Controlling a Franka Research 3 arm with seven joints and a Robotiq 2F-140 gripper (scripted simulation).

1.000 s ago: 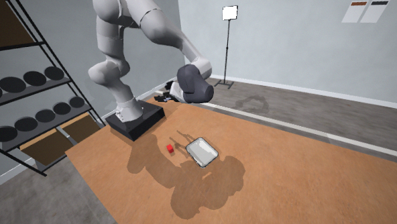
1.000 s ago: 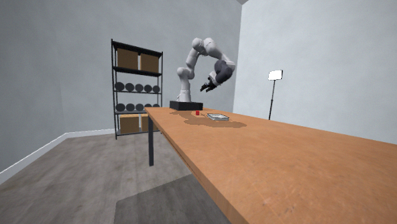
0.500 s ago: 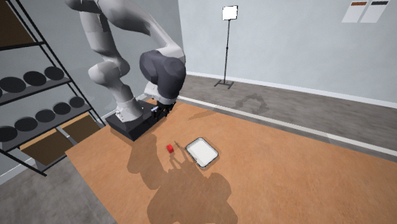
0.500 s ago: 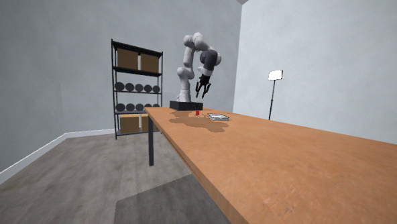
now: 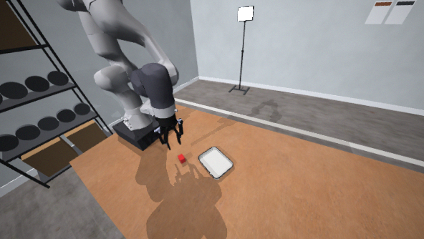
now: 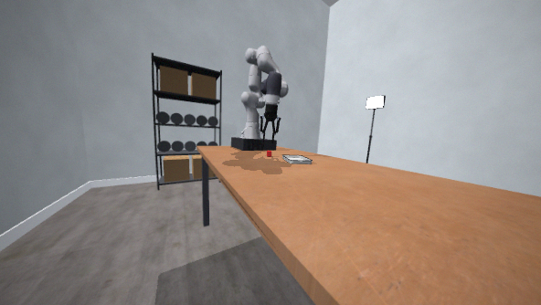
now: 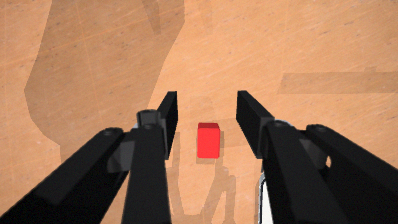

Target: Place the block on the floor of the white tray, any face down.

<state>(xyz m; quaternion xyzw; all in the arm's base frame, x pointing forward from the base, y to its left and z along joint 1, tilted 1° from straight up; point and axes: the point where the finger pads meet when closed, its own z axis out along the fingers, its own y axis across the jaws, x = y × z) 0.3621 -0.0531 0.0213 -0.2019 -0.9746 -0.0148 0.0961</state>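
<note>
Now: hand 40 mm short of the red block, 20 mm to the left of it and 100 mm above it. From my hand the other things lie so: white tray 220 mm ahead, 60 mm to the left, 100 mm below.
</note>
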